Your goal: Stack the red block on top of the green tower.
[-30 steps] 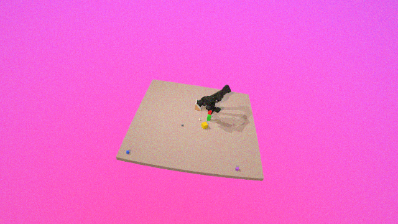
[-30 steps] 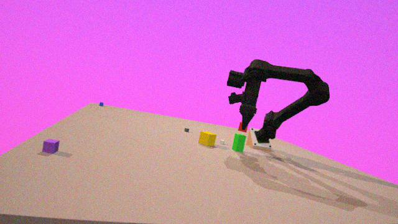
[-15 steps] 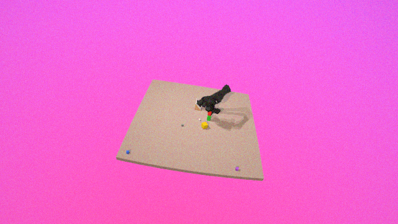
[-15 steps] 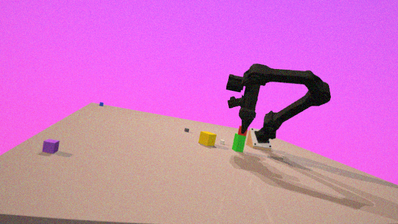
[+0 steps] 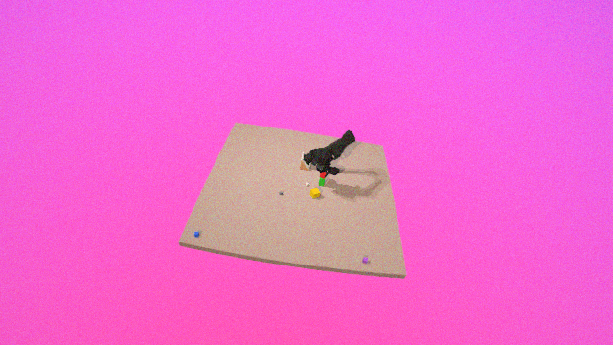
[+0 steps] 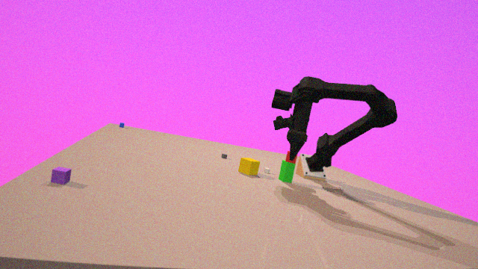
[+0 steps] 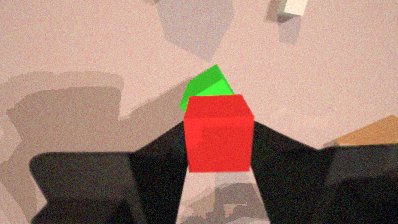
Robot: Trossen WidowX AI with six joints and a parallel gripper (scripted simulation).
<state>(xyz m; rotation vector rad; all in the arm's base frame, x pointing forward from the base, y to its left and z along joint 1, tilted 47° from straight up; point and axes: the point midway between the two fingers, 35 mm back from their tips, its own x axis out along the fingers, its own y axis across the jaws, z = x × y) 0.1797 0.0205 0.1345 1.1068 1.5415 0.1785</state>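
Right now my gripper tip is 1 cm below the red block. Round my gripper tip: small white cube 3 cm ahead, 10 cm to the right, 7 cm below; small grey cube 13 cm ahead, 27 cm to the right, 7 cm below; yellow block 12 cm ahead, 5 cm to the right, 5 cm below.
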